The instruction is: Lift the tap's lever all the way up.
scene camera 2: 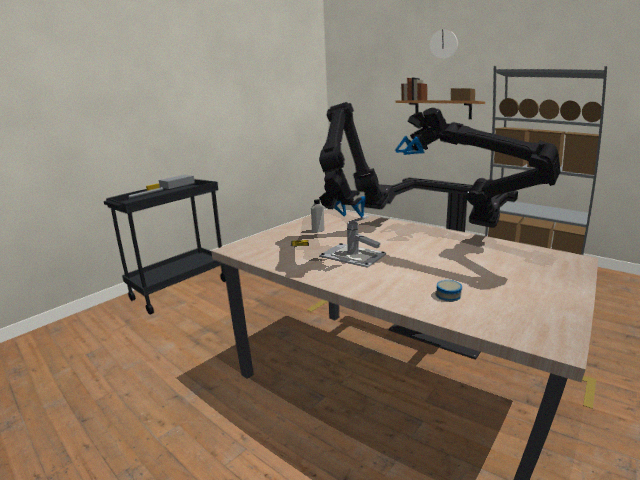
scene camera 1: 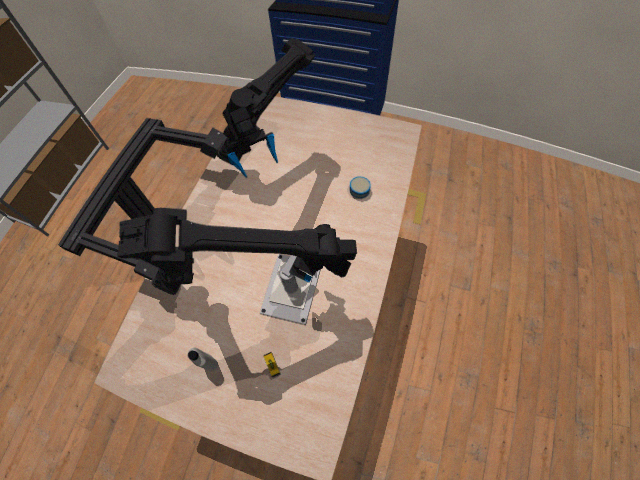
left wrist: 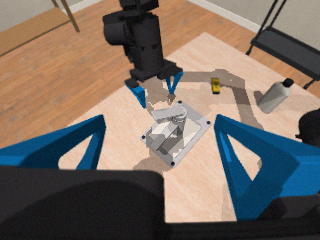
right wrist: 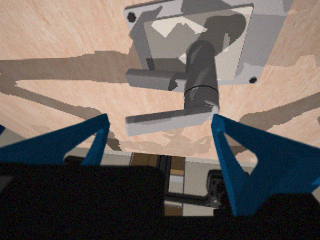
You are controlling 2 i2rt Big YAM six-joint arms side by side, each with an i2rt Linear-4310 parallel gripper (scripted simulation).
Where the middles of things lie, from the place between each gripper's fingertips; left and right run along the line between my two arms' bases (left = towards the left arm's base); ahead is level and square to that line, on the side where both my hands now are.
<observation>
My right hand is 40 mm past the tap lever (right wrist: 135, 125) and 30 mm above it. From my right hand the other things lie so: square base plate (left wrist: 204, 123) 60 mm behind, 40 mm to the right, 190 mm below; then grey tap (scene camera 1: 295, 295) 50 mm behind, 10 mm to the right, 80 mm below.
I see my left gripper (scene camera 1: 262, 170) 11 cm short of the tap lever, 14 cm to the left of it and 28 cm above it. Also, from my left hand: square base plate: 10 cm ahead, 18 cm to the right, 44 cm below; grey tap: 10 cm ahead, 15 cm to the right, 33 cm below.
</observation>
